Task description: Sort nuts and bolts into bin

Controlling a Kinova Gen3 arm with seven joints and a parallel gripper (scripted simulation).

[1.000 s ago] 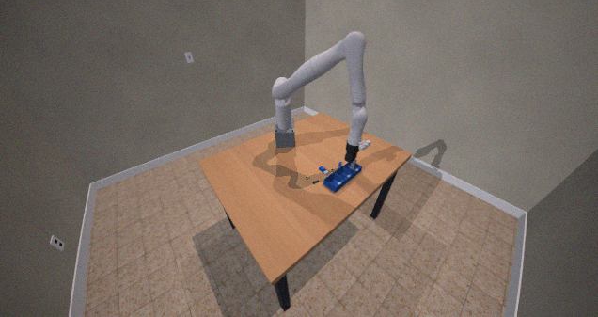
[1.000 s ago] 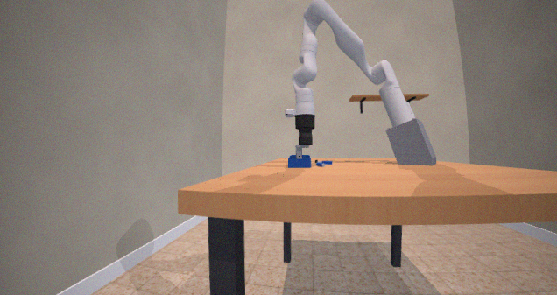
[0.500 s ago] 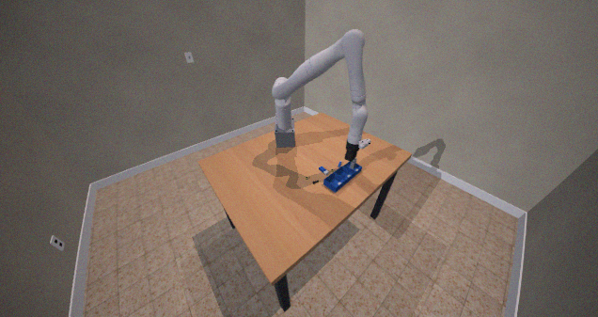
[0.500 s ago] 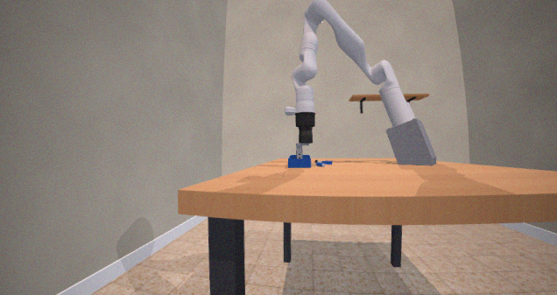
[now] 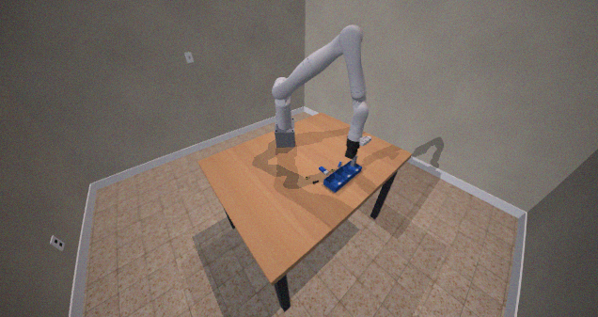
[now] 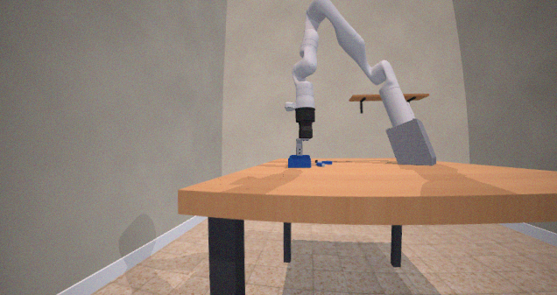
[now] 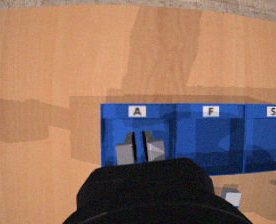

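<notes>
My gripper is now 10 cm past the black bolt, 23 cm to the left of it and 6 cm above it. From my hand the other things lie so: blue two-compartment bin: 1 cm behind, 8 cm to the right, 4 cm below.
</notes>
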